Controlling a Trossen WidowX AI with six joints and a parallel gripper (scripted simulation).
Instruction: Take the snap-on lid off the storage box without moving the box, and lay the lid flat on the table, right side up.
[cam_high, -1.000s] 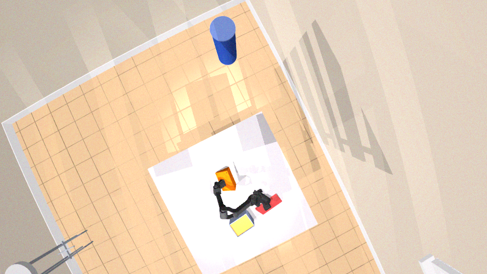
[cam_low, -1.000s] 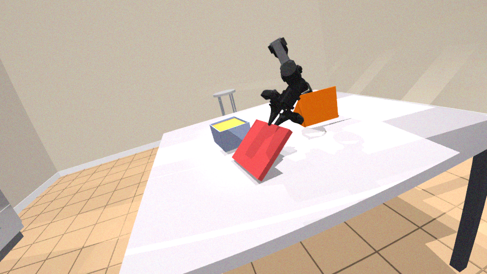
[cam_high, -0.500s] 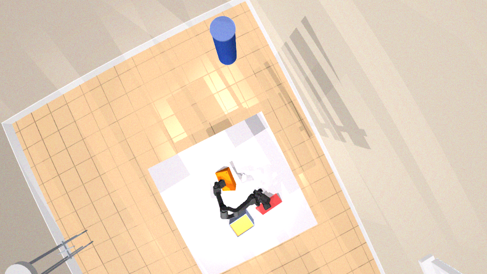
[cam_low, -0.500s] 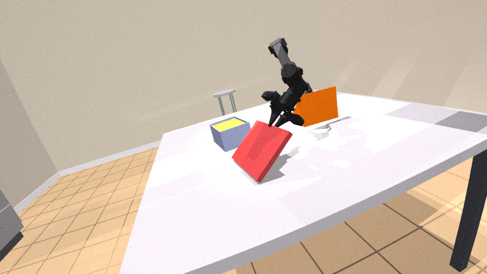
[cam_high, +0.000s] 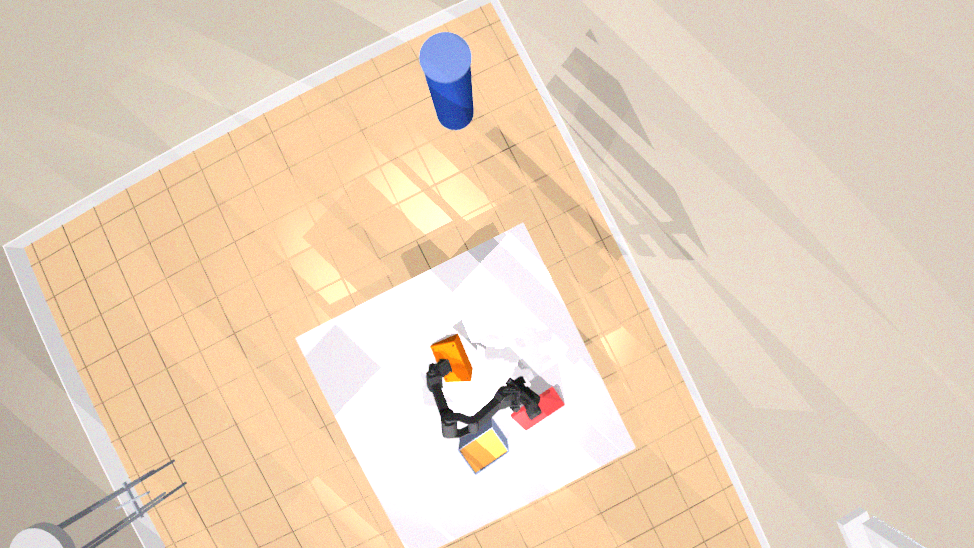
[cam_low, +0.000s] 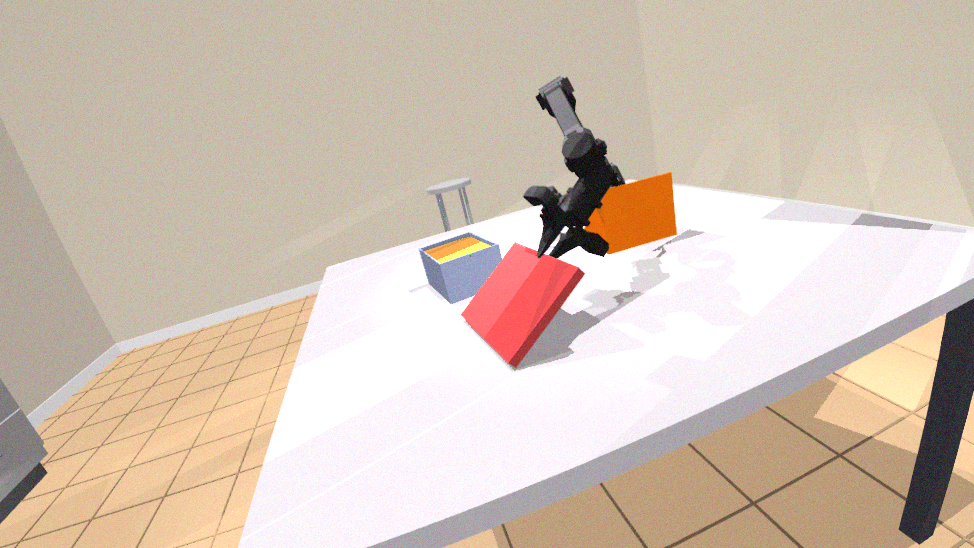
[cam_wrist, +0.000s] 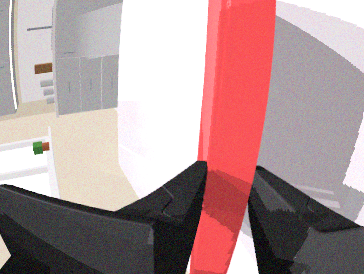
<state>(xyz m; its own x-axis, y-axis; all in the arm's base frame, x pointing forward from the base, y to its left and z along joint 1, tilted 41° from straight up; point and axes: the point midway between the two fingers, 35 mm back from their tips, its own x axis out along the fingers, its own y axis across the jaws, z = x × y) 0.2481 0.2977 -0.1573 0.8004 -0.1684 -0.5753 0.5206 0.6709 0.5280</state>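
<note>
My gripper tip is 70 mm short of the red lid, 50 mm above it and 20 mm to the right of it. The rest, counted from my gripper tip: storage box 290 mm to the right, 160 mm ahead, 60 mm below.
</note>
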